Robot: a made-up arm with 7 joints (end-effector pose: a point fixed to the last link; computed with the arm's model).
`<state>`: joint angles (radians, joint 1 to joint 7).
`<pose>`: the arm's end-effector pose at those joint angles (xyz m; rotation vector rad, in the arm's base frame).
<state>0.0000 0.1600 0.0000 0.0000 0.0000 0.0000 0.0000</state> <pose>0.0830 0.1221 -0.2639 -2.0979 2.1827 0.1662</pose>
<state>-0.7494 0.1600 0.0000 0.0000 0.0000 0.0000 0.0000</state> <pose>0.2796 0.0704 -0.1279 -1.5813 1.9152 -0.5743</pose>
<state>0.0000 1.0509 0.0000 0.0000 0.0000 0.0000 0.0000</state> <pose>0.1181 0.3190 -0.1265 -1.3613 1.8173 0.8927</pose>
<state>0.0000 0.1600 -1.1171 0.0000 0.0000 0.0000 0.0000</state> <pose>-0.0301 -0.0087 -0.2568 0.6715 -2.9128 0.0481</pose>
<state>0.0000 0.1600 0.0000 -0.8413 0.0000 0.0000 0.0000</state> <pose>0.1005 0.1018 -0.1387 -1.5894 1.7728 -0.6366</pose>
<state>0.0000 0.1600 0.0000 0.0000 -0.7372 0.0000 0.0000</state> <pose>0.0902 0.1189 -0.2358 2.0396 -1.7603 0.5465</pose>
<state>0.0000 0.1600 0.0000 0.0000 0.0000 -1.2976 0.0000</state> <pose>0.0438 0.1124 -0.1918 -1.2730 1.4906 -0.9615</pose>
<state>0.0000 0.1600 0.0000 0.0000 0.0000 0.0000 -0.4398</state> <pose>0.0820 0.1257 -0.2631 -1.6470 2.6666 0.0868</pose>
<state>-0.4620 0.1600 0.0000 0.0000 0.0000 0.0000 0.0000</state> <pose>0.2177 0.0939 -0.1970 -1.7892 2.0383 -0.3162</pose>
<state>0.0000 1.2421 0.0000 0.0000 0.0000 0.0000 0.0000</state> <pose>0.1303 0.3402 -0.0786 -1.1979 1.7133 1.0089</pose>
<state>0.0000 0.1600 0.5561 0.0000 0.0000 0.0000 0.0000</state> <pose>0.0745 0.2098 -0.2472 -2.4946 1.4754 0.2489</pose>
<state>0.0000 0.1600 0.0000 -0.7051 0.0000 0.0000 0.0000</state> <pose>0.1051 0.1049 -0.1593 -1.6794 1.8502 -0.5253</pose>
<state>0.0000 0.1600 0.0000 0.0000 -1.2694 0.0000 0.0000</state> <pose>0.0947 0.1296 -0.2179 1.7864 -1.3113 0.9297</pose>
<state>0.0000 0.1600 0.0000 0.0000 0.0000 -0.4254 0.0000</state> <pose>0.0813 0.1177 -0.2354 -1.8560 1.9970 -0.2748</pose>
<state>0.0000 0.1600 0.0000 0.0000 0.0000 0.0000 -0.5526</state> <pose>0.0820 0.1267 -0.2629 1.4931 -2.7399 -0.0640</pose>
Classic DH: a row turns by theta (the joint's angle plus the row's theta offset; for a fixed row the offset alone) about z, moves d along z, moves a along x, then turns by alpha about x. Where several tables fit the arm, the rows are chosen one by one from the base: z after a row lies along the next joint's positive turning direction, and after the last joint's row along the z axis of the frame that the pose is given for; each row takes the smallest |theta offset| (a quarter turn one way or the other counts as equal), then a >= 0, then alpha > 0; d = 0 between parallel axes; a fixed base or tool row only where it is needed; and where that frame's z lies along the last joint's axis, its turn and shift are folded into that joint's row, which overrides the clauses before.
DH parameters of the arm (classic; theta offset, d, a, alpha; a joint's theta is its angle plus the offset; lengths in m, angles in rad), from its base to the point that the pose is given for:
base (fixed): -0.071 0.0375 -0.0054 -1.3004
joint 1: -1.3111 0.0708 -0.0131 -1.5708
joint 2: 1.2915 -0.0015 -0.0281 1.5708
joint 3: 1.5708 -0.2335 0.0124 -1.5708
joint 4: 1.5708 0.0157 0.0354 1.5708
joint 5: 0 0.0812 0.019 -1.5708
joint 6: -1.5708 -0.0341 0.0757 1.5708
joint 7: 1.5708 -0.0235 -0.0044 2.8915
tool (fixed): 3.1414 -0.0308 0 0

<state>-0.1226 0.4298 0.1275 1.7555 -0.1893 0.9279 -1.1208</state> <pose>-0.1434 0.2063 -0.2547 0.8441 -0.3056 -0.2706</pose>
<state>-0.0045 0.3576 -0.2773 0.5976 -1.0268 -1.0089 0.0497</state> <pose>0.0504 0.1951 -0.2304 -2.6551 1.4650 -0.6697</pose>
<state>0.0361 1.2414 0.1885 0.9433 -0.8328 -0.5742 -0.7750</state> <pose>0.0620 0.4129 -0.0338 -1.8199 2.0410 0.5858</pose>
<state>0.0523 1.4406 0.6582 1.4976 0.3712 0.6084 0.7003</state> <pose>-0.0902 0.4499 -0.0056 -1.6600 -0.8886 2.3015</pose>
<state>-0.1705 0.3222 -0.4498 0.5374 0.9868 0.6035 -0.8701</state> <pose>0.0694 0.2139 -0.3182 0.2848 -2.0727 -2.0095</pose>
